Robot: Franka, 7 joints.
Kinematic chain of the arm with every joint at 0, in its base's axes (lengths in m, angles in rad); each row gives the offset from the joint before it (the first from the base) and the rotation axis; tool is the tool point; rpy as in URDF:
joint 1: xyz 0 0 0.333 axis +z
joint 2: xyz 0 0 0 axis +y
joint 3: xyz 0 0 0.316 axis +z
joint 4: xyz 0.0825 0 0 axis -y
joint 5: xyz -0.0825 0 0.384 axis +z
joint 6: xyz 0 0 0 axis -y
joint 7: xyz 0.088 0 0 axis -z
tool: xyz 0 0 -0.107 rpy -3.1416 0 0
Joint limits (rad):
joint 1: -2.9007..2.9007
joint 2: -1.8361..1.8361
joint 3: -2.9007..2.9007
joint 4: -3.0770..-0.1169
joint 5: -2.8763..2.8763
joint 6: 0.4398..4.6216
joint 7: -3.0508..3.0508
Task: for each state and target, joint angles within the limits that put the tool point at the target. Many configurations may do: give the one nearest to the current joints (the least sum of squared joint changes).
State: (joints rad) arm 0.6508 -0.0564 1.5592 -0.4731 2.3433 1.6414 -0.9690
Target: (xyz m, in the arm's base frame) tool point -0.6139 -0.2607 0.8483
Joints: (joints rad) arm 0.7299 -0.7663 1.7391 -0.5635 2.3345 1.8090 -0.9690
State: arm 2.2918 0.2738 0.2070 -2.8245 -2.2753 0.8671 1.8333
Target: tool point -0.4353 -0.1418 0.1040
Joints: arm 2.8990 0.7774 0.6706 -2.4587 -2.4813 1.1423 1.8333
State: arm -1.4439 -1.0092 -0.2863 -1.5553 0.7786 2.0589 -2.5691
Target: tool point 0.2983 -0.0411 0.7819
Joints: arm -1.2118 -1.0410 0.4078 -2.0604 0.7821 1.7814 -2.5691
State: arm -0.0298 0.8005 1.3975 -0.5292 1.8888 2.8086 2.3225
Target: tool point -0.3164 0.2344 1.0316
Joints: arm 0.5955 -0.1158 1.9332 -0.6986 2.0602 3.2339 2.3225
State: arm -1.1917 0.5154 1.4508 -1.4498 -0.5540 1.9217 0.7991
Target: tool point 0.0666 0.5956 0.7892
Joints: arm -0.6377 -0.1348 2.0374 -1.3118 -0.5297 2.1425 0.7991
